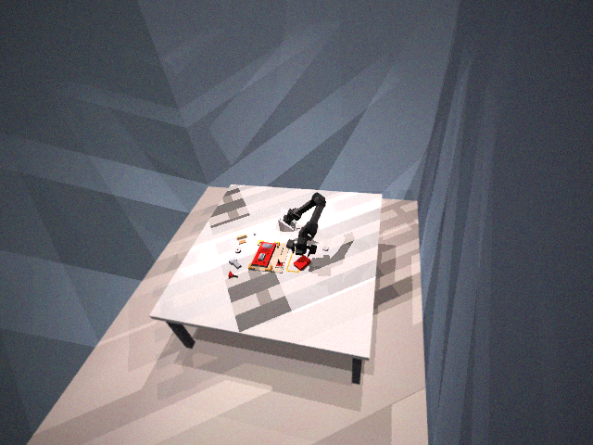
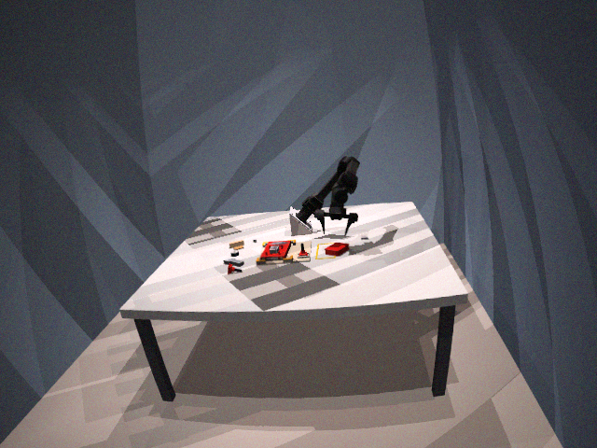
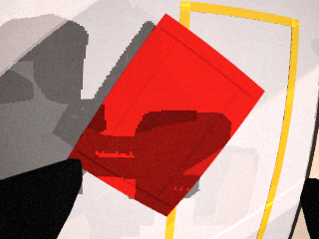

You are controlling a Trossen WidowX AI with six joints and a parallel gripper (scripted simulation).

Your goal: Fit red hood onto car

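My gripper tip is now 6 cm above the red hood, 1 cm to the right of it and 1 cm short of it. Round my gripper tip: tan piece: 47 cm to the right, 20 cm behind, 6 cm below; jig: 24 cm to the right, 6 cm below, 3 cm behind.
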